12 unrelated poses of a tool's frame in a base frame.
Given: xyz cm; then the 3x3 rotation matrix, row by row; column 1 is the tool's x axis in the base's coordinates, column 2 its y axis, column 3 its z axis. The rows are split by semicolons.
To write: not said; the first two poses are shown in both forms.
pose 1, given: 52.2 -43.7 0.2; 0.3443 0.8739 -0.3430; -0.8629 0.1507 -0.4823; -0.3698 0.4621 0.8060
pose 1, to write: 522 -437 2; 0.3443 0.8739 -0.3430; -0.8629 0.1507 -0.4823; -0.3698 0.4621 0.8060
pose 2, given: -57.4 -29.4 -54.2; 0.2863 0.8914 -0.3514; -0.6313 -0.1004 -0.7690; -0.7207 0.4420 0.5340
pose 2, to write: -574 -294 -542; 0.2863 0.8914 -0.3514; -0.6313 -0.1004 -0.7690; -0.7207 0.4420 0.5340
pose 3, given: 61.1 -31.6 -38.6; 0.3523 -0.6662 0.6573; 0.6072 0.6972 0.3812; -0.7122 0.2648 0.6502
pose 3, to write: 611 -316 -386; 0.3523 -0.6662 0.6573; 0.6072 0.6972 0.3812; -0.7122 0.2648 0.6502
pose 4, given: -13.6 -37.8 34.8; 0.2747 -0.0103 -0.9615; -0.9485 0.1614 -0.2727; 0.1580 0.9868 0.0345
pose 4, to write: -136 -378 348; 0.2747 -0.0103 -0.9615; -0.9485 0.1614 -0.2727; 0.1580 0.9868 0.0345
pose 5, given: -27.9 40.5 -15.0; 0.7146 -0.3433 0.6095; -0.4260 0.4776 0.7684; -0.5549 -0.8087 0.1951
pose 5, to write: -279 405 -150; 0.7146 -0.3433 0.6095; -0.4260 0.4776 0.7684; -0.5549 -0.8087 0.1951
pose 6, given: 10.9 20.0 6.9; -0.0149 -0.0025 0.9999; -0.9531 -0.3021 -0.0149; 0.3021 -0.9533 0.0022
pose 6, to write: 109 200 69; -0.0149 -0.0025 0.9999; -0.9531 -0.3021 -0.0149; 0.3021 -0.9533 0.0022
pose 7, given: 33.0 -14.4 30.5; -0.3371 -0.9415 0.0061; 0.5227 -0.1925 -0.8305; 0.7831 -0.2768 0.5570
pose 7, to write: 330 -144 305; -0.3371 -0.9415 0.0061; 0.5227 -0.1925 -0.8305; 0.7831 -0.2768 0.5570
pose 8, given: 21.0 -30.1 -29.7; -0.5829 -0.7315 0.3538; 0.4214 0.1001 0.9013; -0.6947 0.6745 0.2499
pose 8, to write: 210 -301 -297; -0.5829 -0.7315 0.3538; 0.4214 0.1001 0.9013; -0.6947 0.6745 0.2499
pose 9, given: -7.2 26.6 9.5; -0.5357 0.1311 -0.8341; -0.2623 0.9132 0.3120; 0.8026 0.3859 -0.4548
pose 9, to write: -72 266 95; -0.5357 0.1311 -0.8341; -0.2623 0.9132 0.3120; 0.8026 0.3859 -0.4548
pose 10, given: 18.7 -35.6 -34.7; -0.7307 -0.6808 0.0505; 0.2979 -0.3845 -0.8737; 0.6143 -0.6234 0.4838
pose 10, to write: 187 -356 -347; -0.7307 -0.6808 0.0505; 0.2979 -0.3845 -0.8737; 0.6143 -0.6234 0.4838
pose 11, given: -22.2 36.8 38.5; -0.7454 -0.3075 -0.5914; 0.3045 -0.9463 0.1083; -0.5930 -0.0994 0.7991
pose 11, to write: -222 368 385; -0.7454 -0.3075 -0.5914; 0.3045 -0.9463 0.1083; -0.5930 -0.0994 0.7991
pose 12, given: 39.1 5.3 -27.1; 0.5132 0.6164 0.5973; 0.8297 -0.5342 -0.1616; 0.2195 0.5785 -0.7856
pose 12, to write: 391 53 -271; 0.5132 0.6164 0.5973; 0.8297 -0.5342 -0.1616; 0.2195 0.5785 -0.7856
